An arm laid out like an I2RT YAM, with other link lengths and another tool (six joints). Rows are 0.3 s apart.
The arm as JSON. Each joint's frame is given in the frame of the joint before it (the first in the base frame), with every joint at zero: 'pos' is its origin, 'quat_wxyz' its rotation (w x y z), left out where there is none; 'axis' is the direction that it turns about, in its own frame. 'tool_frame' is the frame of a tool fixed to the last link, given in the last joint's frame.
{
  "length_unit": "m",
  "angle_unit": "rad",
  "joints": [
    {
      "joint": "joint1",
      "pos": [
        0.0,
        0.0,
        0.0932
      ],
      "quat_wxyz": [
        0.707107,
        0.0,
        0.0,
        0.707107
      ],
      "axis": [
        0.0,
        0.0,
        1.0
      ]
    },
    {
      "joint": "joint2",
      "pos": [
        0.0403,
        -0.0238,
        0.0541
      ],
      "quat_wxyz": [
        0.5,
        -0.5,
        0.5,
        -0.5
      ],
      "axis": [
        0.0,
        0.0,
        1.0
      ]
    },
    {
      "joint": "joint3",
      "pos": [
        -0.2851,
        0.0,
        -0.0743
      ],
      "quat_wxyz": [
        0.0,
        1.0,
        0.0,
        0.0
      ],
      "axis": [
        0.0,
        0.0,
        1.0
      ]
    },
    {
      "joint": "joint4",
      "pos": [
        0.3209,
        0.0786,
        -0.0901
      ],
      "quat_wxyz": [
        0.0,
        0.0,
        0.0,
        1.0
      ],
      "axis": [
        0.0,
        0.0,
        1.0
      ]
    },
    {
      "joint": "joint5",
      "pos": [
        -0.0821,
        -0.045,
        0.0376
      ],
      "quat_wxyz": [
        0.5,
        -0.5,
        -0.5,
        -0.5
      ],
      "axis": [
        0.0,
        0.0,
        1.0
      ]
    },
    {
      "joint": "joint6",
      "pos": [
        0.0,
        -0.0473,
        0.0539
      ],
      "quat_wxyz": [
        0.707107,
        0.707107,
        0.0,
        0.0
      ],
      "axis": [
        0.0,
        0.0,
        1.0
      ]
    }
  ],
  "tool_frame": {
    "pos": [
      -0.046,
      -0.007,
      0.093
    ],
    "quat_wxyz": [
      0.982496,
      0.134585,
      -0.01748,
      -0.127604
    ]
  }
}
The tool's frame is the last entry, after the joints.
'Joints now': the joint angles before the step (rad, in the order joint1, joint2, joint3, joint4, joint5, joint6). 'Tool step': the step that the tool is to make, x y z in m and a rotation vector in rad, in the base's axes. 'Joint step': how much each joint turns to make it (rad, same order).
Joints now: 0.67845 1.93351 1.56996 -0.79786 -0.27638 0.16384
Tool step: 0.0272 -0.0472 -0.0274 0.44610 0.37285 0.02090
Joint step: -0.21101 0.09986 -0.13807 0.16385 -0.62068 -0.00009
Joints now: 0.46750 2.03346 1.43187 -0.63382 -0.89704 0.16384
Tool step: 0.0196 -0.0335 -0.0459 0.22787 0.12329 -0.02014
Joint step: -0.09424 0.12951 -0.08759 0.22547 -0.26818 0.03240
